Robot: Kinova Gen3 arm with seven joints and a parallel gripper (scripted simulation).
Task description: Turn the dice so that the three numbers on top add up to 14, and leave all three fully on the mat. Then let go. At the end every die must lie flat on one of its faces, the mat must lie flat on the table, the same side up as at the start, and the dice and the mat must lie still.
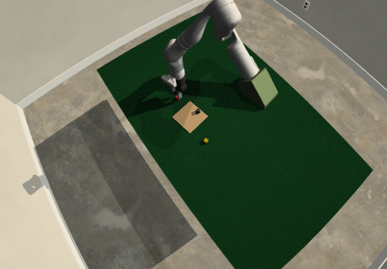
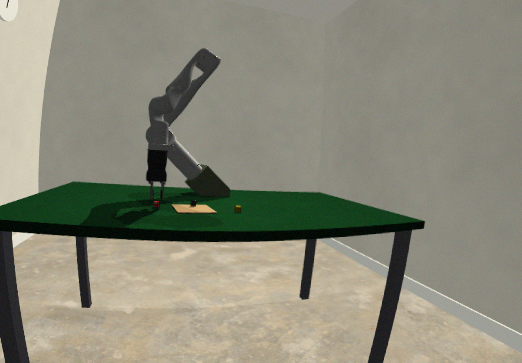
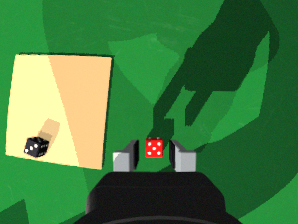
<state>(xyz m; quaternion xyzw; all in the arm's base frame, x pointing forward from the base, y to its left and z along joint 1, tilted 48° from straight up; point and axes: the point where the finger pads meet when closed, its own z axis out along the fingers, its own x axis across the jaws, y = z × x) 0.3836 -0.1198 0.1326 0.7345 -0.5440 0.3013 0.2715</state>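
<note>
The red die is 40 mm below my hand. Also, from my hand: black die (140 mm to the left, 40 mm behind, 30 mm below); then yellow die (300 mm to the left, 40 mm below, 40 mm ahead); then tan mat (140 mm to the left, 40 mm below, 20 mm ahead).
</note>
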